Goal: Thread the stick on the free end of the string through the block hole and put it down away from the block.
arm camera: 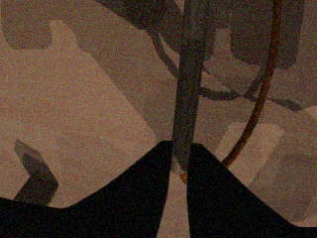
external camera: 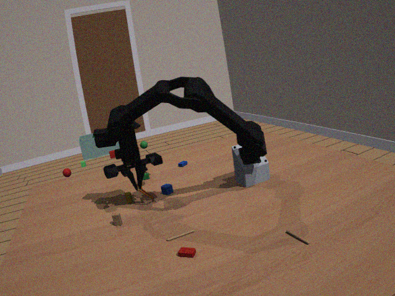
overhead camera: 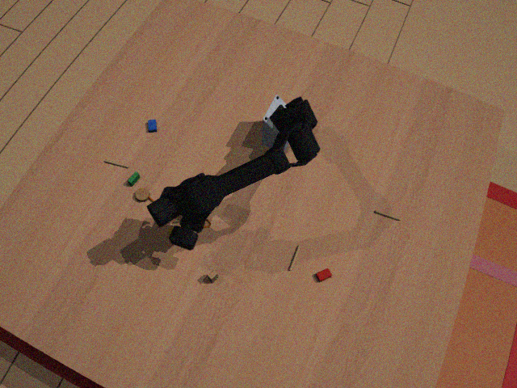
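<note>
My gripper tip is 2 cm to the left of the thin wooden stick. From my gripper tip the other things lie so: tan wooden block: 10 cm to the left, 9 cm ahead, 4 cm below; then yellow cylinder: 6 cm to the right, 4 cm below, 4 cm ahead; then round wooden button: 21 cm to the right, 5 cm below, 1 cm behind.
</note>
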